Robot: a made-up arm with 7 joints.
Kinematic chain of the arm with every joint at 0, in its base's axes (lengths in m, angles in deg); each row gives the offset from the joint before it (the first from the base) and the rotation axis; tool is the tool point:
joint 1: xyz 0 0 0.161 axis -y
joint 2: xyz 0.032 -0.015 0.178 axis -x
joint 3: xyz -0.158 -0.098 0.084 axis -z
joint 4: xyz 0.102 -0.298 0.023 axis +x
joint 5: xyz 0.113 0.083 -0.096 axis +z
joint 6: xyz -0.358 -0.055 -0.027 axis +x
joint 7: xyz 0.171 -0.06 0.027 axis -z
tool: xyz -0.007 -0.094 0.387
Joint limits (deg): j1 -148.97..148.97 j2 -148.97..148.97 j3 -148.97..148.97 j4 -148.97..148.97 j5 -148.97..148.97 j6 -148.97..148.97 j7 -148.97..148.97
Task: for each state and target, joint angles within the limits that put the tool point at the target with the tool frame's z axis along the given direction. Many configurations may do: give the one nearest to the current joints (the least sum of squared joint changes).
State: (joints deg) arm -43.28 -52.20 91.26 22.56 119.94 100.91 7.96
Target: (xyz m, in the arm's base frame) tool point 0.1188 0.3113 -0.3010 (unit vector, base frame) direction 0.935 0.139 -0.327
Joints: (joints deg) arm -8.78 -100.66 64.32 8.94 141.63 102.99 13.72
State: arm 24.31 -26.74 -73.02 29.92 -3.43 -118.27 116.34
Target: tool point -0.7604 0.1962 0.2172 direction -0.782 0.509 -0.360
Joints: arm 65.80 10.29 -116.80 75.70 -41.81 -103.10 112.48
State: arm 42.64 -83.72 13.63 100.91 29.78 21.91 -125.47
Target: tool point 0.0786 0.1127 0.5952 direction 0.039 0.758 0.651
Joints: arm 62.47 -97.84 -30.33 145.07 61.89 42.41 -107.74
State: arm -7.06 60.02 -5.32 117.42 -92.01 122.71 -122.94
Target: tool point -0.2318 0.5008 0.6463 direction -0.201 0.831 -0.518
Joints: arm 10.77 70.43 16.76 125.33 -107.99 148.97 -122.55
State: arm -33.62 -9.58 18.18 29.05 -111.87 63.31 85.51
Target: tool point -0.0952 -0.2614 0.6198 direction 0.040 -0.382 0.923
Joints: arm -44.17 -25.56 1.76 -15.81 -65.61 42.29 72.21
